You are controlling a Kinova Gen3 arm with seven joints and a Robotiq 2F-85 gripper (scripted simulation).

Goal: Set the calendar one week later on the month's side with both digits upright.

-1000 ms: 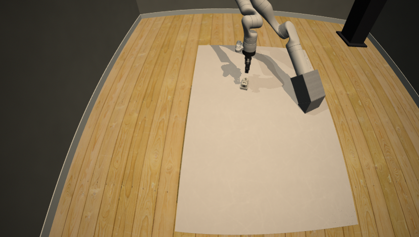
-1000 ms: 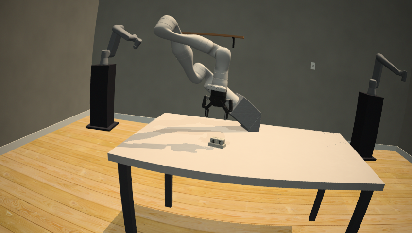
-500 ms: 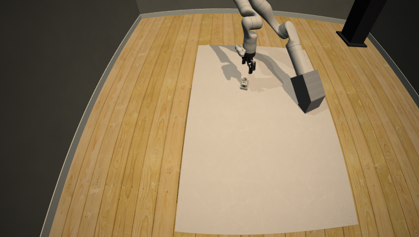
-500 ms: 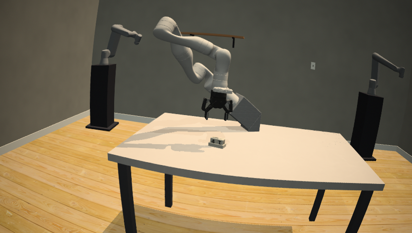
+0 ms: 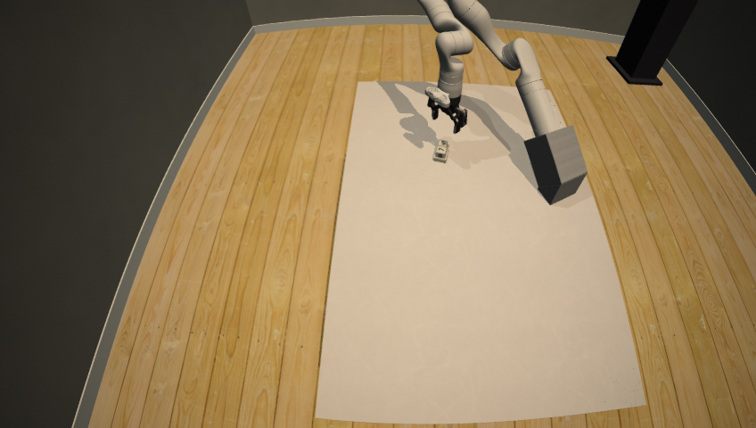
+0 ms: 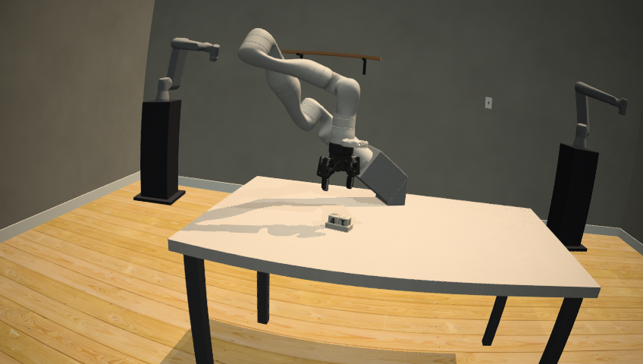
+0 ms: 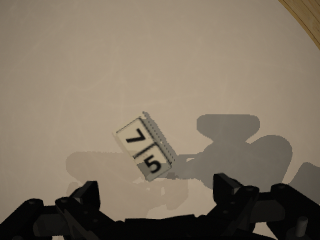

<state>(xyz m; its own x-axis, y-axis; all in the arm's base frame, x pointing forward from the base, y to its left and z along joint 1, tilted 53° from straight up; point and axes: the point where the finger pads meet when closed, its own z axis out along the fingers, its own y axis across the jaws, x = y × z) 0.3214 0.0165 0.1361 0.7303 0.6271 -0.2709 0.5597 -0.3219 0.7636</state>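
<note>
My hand is 100 mm above the white digit cube, 30 mm to the right of it and 10 mm short of it. Round my hand: white calendar tray: 120 mm below, 20 mm to the left, 10 mm ahead.
</note>
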